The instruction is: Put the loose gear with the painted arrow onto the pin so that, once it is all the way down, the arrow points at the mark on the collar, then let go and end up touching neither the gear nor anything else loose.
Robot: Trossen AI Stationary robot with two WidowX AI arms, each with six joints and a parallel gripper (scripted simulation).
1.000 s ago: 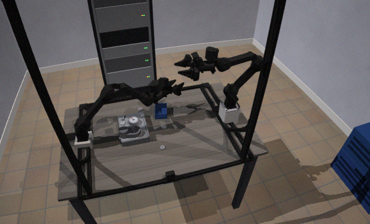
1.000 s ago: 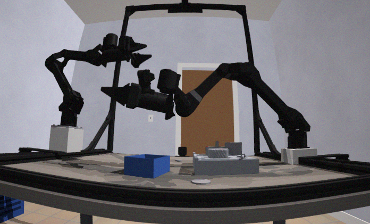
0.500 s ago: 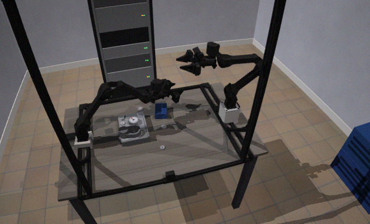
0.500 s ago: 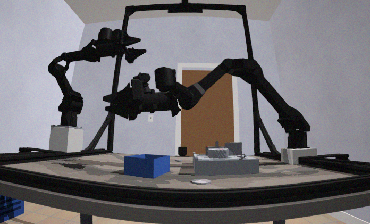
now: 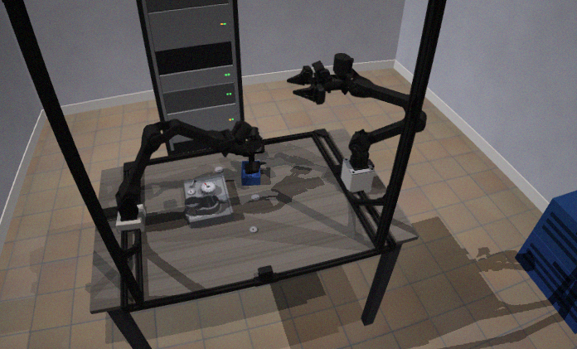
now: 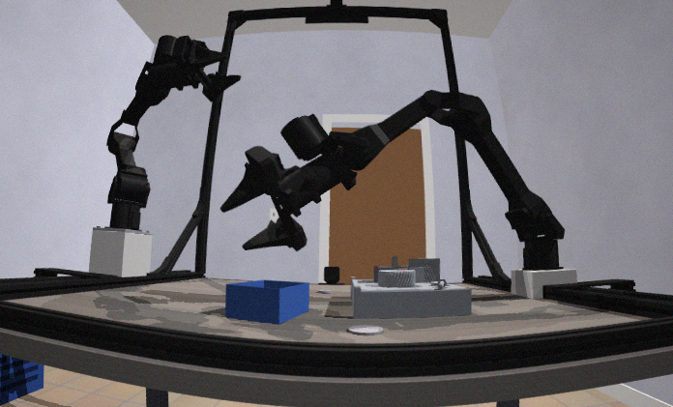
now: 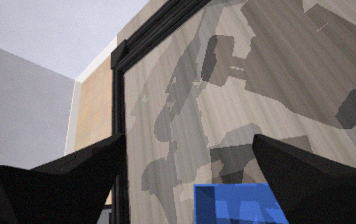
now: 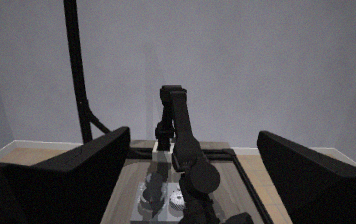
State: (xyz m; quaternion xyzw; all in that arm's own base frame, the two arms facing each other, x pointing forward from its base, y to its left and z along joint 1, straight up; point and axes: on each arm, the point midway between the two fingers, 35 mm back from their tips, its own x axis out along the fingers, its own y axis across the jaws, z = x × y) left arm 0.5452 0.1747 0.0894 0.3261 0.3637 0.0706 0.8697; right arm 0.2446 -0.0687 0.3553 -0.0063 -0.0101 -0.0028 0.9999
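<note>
My left hand is 7 cm past the gear with painted arrow, 23 cm to the right of it and 9 cm above it. The rest, counted from my left hand: blue bin: 2 cm ahead, 4 cm to the left, 13 cm below.
</note>
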